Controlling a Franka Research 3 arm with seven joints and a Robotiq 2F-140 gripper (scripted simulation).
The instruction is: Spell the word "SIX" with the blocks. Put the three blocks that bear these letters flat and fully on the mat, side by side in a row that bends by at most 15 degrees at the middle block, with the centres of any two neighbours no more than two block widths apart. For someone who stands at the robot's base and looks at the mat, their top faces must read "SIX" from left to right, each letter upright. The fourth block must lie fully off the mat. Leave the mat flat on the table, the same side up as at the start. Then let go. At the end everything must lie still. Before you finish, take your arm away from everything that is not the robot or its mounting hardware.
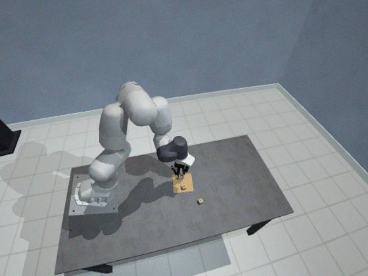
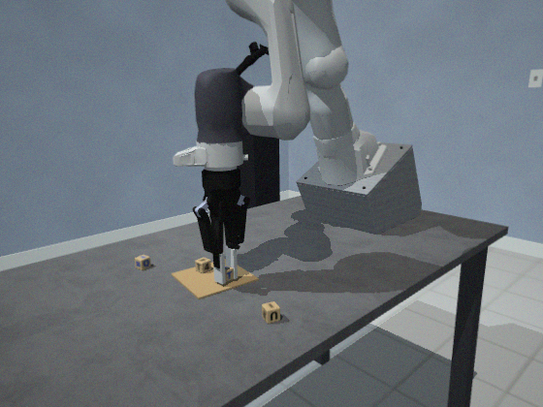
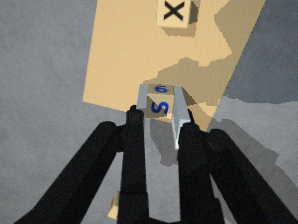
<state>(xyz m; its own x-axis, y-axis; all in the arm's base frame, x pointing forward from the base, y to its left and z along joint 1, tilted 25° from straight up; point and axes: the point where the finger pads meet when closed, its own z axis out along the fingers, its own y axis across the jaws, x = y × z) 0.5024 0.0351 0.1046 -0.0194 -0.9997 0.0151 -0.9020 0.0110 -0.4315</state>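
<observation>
Right now my hand is 4 cm to the left of the tan mat and 4 cm above it.
</observation>
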